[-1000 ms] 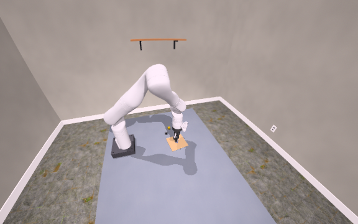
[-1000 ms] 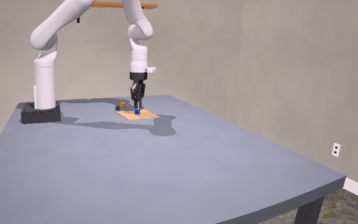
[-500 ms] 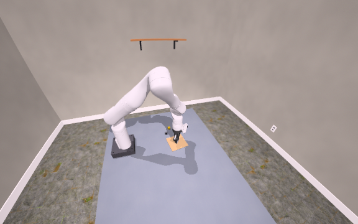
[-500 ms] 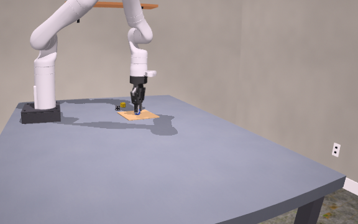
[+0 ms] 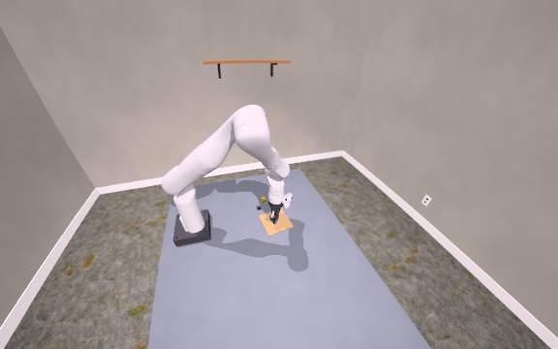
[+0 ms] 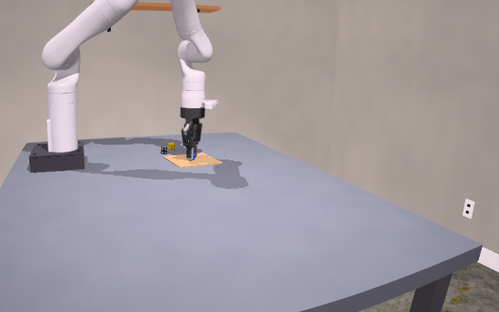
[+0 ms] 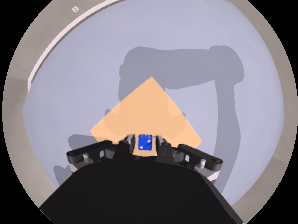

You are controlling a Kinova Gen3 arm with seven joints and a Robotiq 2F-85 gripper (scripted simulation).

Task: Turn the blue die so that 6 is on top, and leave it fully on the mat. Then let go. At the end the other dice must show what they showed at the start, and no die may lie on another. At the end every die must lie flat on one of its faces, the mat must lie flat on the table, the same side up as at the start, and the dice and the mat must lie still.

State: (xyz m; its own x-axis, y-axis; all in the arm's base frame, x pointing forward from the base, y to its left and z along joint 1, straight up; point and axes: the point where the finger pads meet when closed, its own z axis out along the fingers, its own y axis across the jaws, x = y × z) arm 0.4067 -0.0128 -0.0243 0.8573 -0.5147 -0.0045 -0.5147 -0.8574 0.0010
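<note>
Now: the blue die 10 mm below my hand. Also, from my hand: black die (110 mm to the left, 70 mm behind, 20 mm below); then mat (20 mm below); then yellow die (170 mm to the left, 40 mm behind, 20 mm below).
</note>
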